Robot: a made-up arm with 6 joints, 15 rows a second.
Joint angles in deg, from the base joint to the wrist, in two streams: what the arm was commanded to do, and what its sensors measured. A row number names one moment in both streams.
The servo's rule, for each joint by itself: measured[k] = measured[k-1] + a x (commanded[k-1-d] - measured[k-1]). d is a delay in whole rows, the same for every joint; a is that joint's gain. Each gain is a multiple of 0.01, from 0.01 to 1. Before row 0 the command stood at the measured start. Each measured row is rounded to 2 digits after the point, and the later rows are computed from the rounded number. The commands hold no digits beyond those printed.
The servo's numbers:
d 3
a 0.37 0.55 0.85 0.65 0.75 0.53
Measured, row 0:
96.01 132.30 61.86 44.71 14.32 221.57
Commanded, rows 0 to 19:
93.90 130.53 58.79 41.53 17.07 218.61
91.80 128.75 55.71 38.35 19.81 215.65
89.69 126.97 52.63 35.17 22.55 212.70
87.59 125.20 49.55 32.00 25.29 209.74
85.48 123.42 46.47 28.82 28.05 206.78
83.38 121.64 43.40 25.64 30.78 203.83
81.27 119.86 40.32 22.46 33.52 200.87
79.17 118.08 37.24 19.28 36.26 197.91
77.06 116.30 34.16 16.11 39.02 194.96
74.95 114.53 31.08 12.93 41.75 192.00
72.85 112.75 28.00 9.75 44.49 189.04
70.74 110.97 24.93 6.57 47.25 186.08
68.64 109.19 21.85 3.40 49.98 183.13
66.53 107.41 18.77 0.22 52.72 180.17
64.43 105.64 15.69 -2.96 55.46 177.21
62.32 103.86 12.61 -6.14 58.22 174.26
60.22 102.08 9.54 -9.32 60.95 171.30
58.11 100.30 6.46 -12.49 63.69 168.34
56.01 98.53 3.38 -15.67 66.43 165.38
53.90 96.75 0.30 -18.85 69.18 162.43
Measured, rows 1 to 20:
96.01 132.30 61.86 44.71 14.32 221.57
96.01 132.30 61.86 44.71 14.32 221.57
96.01 132.30 61.86 44.71 14.32 221.57
95.23 131.33 59.25 42.64 16.38 220.00
93.96 129.91 56.24 39.85 18.95 217.69
92.38 128.29 53.17 36.81 21.65 215.05
90.61 126.59 50.09 33.68 24.38 212.24
88.71 124.85 47.01 30.52 27.13 209.35
86.74 123.08 43.94 27.35 29.87 206.42
84.72 121.31 40.86 24.17 32.61 203.48
82.67 119.53 37.78 20.99 35.35 200.53
80.59 117.75 34.70 17.82 38.10 197.58
78.50 115.98 31.62 14.64 40.84 194.62
76.41 114.20 28.54 11.46 43.58 191.66
74.31 112.42 25.47 8.28 46.33 188.70
72.21 110.64 22.39 5.11 49.07 185.75
70.11 108.86 19.31 1.93 51.81 182.79
68.01 107.09 16.23 -1.25 54.55 179.83
65.90 105.31 13.15 -4.43 57.30 176.88
63.80 103.53 10.08 -7.61 60.04 173.92

